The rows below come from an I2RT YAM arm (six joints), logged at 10 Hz.
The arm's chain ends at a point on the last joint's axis. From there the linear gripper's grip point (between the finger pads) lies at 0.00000 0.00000 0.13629 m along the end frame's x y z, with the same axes.
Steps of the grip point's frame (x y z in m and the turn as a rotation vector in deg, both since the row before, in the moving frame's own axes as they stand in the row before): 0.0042 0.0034 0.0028 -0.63 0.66 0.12; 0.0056 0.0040 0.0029 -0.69 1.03 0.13; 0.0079 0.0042 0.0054 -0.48 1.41 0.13; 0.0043 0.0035 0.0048 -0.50 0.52 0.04; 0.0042 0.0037 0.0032 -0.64 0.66 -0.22
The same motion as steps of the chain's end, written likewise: 0.0026 0.0019 0.0028 -0.63 0.66 0.12; 0.0032 0.0024 0.0029 -0.69 1.03 0.13; 0.0045 0.0031 0.0054 -0.48 1.41 0.13; 0.0031 0.0023 0.0048 -0.50 0.52 0.04; 0.0026 0.0022 0.0032 -0.64 0.66 -0.22
